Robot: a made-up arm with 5 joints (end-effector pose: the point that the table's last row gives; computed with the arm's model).
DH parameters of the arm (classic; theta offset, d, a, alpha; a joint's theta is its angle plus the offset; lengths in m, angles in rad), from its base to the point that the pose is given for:
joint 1: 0 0.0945 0.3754 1.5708
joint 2: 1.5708 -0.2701 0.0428 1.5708
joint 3: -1.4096 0 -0.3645 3.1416
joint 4: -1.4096 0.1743 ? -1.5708
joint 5: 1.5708 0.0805 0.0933 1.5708
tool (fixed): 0 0.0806 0 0
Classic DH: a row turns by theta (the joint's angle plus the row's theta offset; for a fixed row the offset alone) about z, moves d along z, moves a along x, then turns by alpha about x.
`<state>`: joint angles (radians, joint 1 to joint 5).
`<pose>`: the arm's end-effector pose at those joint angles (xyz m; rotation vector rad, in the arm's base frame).
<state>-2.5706 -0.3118 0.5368 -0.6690 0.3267</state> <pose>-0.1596 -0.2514 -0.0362 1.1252 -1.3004 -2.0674</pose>
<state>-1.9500 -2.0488 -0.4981 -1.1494 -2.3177</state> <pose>-0.1482 -0.5839 0.3138 -0.5502 0.2138 -2.4404</pose>
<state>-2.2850 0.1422 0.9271 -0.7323 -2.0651</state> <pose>0.0821 -0.2243 -0.1343 0.9331 1.5873 1.3205</pose>
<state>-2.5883 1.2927 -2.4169 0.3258 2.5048</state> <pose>0.3460 -0.1599 0.0523 -0.4106 0.5752 0.8644</pose>
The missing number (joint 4, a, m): -0.1595
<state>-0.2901 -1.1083 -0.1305 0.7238 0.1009</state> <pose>0.2225 -0.1794 0.1212 -0.6165 1.2242 0.1944</pose>
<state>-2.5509 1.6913 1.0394 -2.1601 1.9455</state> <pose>-0.3235 -0.2673 -0.0348 -0.1538 0.4797 0.6364</pose>
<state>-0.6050 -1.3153 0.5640 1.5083 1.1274</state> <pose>-0.0829 -0.0946 0.0562 -0.4847 2.4737 -0.1328</pose>
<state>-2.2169 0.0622 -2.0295 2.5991 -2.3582</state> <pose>0.3863 -0.3522 0.5592 1.0477 1.3403 1.2442</pose>
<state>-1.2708 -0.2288 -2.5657 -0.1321 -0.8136</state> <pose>0.5149 -0.1241 0.3890 -1.6941 0.9547 0.4244</pose>
